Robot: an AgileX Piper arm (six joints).
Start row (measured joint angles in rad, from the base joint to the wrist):
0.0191, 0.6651, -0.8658, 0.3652, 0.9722, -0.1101
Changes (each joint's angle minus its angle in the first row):
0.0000, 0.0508, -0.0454, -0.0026, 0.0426, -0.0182
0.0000, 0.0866, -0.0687, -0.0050, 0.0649, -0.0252
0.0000, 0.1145, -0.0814, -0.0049, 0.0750, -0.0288
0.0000, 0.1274, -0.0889, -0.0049, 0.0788, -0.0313
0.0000, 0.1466, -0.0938, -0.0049, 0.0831, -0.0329
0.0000, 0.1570, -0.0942, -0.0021, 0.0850, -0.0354
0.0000, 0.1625, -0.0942, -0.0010, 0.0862, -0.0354
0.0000, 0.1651, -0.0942, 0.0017, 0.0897, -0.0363
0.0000, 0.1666, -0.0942, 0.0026, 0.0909, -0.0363
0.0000, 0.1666, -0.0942, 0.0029, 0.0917, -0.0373
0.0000, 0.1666, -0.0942, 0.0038, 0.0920, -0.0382
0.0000, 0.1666, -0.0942, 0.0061, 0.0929, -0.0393
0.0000, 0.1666, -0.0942, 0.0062, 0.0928, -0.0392
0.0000, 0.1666, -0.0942, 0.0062, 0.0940, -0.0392
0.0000, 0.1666, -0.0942, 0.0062, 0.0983, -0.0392
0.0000, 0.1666, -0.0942, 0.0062, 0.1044, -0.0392
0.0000, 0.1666, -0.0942, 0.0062, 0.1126, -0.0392
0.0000, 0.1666, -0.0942, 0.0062, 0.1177, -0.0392
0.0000, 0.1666, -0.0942, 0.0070, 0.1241, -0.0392
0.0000, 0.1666, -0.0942, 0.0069, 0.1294, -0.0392
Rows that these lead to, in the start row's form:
0.0191, 0.7159, -0.9112, 0.3626, 1.0148, -0.1283
0.0191, 0.7517, -0.9345, 0.3602, 1.0371, -0.1353
0.0191, 0.7796, -0.9472, 0.3603, 1.0472, -0.1389
0.0191, 0.7925, -0.9547, 0.3603, 1.0510, -0.1414
0.0191, 0.8117, -0.9596, 0.3603, 1.0553, -0.1430
0.0191, 0.8221, -0.9600, 0.3631, 1.0572, -0.1455
0.0191, 0.8276, -0.9600, 0.3642, 1.0584, -0.1455
0.0191, 0.8302, -0.9600, 0.3669, 1.0619, -0.1464
0.0191, 0.8317, -0.9600, 0.3678, 1.0631, -0.1464
0.0191, 0.8317, -0.9600, 0.3681, 1.0639, -0.1474
0.0191, 0.8317, -0.9600, 0.3690, 1.0642, -0.1483
0.0191, 0.8317, -0.9600, 0.3713, 1.0651, -0.1494
0.0191, 0.8317, -0.9600, 0.3714, 1.0650, -0.1493
0.0191, 0.8317, -0.9600, 0.3714, 1.0662, -0.1493
0.0191, 0.8317, -0.9600, 0.3714, 1.0705, -0.1493
0.0191, 0.8317, -0.9600, 0.3714, 1.0766, -0.1493
0.0191, 0.8317, -0.9600, 0.3714, 1.0848, -0.1493
0.0191, 0.8317, -0.9600, 0.3714, 1.0899, -0.1493
0.0191, 0.8317, -0.9600, 0.3722, 1.0963, -0.1493
0.0191, 0.8317, -0.9600, 0.3721, 1.1016, -0.1493

